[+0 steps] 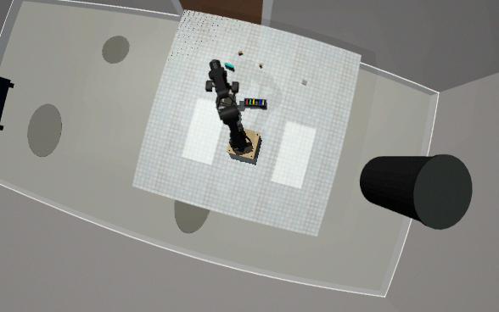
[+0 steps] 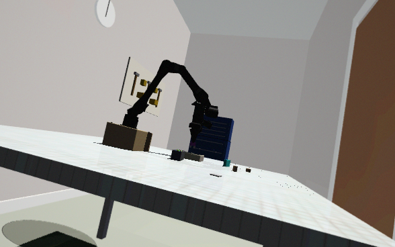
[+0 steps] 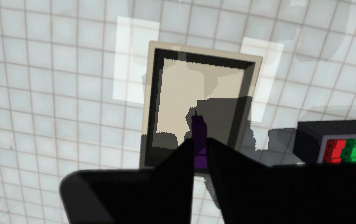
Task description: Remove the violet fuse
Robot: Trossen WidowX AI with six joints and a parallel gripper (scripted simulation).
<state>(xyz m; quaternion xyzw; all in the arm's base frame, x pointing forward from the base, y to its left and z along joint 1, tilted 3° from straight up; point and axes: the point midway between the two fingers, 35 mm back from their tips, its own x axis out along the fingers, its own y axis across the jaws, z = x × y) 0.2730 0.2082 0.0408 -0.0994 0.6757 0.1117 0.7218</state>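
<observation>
Now: gripper tip 9 cm above the tray. Also, from my gripper tip: red fuse 15 cm to the right, 6 cm below; then green fuse 17 cm to the right, 6 cm below, 1 cm ahead; then violet fuse 1 cm below.
</observation>
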